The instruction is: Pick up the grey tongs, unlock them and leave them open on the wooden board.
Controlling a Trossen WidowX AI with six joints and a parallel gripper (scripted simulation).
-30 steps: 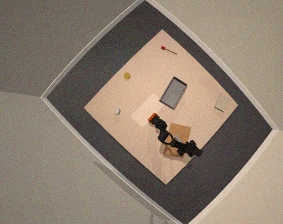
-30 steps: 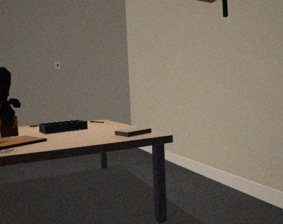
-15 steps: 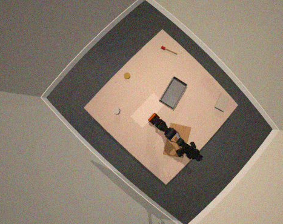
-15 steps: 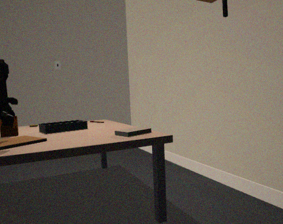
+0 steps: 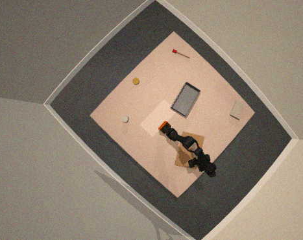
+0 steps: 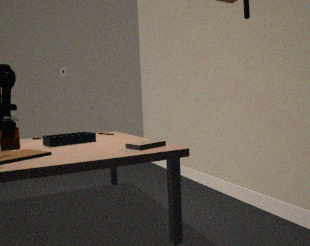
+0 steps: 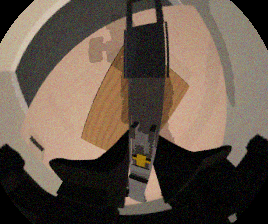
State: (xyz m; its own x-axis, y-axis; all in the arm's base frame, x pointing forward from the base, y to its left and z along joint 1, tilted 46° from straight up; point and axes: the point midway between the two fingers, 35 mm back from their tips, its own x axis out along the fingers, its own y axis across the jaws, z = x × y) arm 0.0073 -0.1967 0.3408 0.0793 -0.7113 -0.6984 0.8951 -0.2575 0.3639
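My gripper tip is 2 cm short of the wooden board, 2 cm to the right of it and 15 cm above it. Also, from my gripper tip: roasting tin 34 cm ahead, 44 cm to the left, 13 cm below; flat grey slab 71 cm ahead, 4 cm to the right, 14 cm below; yellow lock piece 1 cm to the left, 4 cm above.
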